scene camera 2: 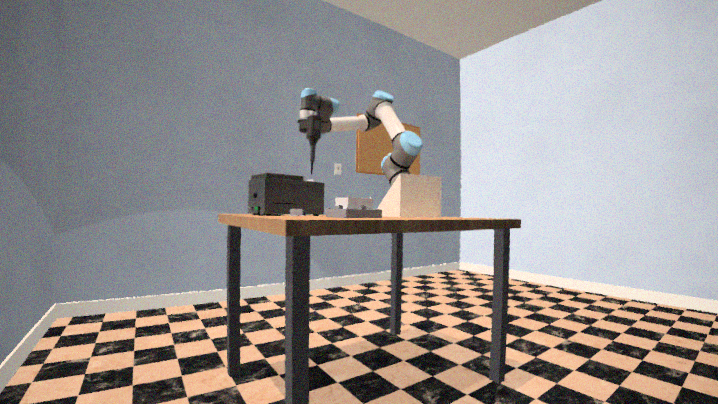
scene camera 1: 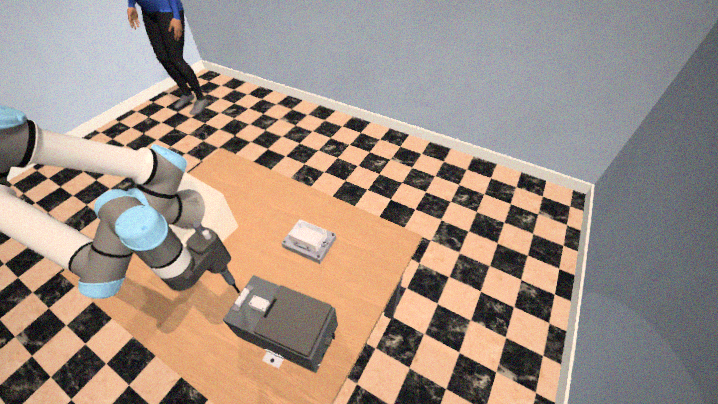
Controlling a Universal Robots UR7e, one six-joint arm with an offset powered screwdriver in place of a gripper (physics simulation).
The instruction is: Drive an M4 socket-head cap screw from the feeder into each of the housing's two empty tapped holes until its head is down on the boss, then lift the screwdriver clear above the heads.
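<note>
The screwdriver on the arm points down at the feeder's inner end. Its bit tip is slightly above the light-coloured parts on top of the feeder in scene camera 2; contact cannot be made out. The bit is too small to tell whether it carries a screw. The feeder is a dark box on the table. The housing is a pale block on a grey plate, apart from the feeder. Small dark spots show near its plate's corners, but its tapped holes and screw heads cannot be told apart.
A small white plate with a dark spot lies beside the feeder on the wooden table. The arm's pale pedestal stands beyond the housing. A person stands on the floor past the table.
</note>
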